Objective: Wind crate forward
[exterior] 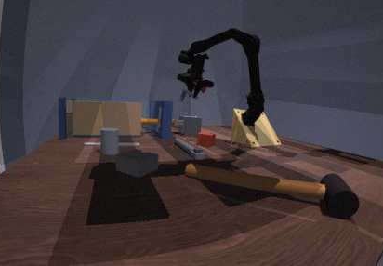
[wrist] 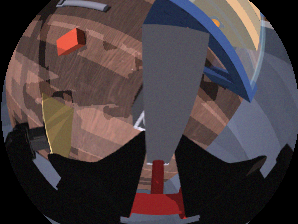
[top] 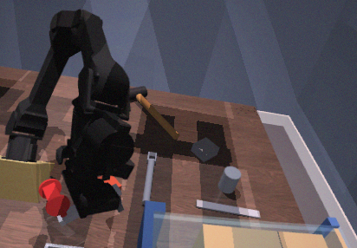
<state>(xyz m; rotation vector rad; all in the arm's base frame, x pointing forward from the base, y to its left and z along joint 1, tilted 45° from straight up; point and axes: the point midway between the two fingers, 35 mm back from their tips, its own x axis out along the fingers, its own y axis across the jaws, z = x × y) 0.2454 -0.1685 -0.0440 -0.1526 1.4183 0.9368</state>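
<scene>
Now: gripper tip 40 mm past the red grip, 20 mm to the left of it and 40 mm below it. From my gripper tip the other things lie so: flat grey bar 360 mm ahead, 240 mm to the left, 190 mm below; grey winch 30 mm behind, 70 mm to the right, 160 mm below; winch handle 10 mm to the left, 20 mm above.
</scene>
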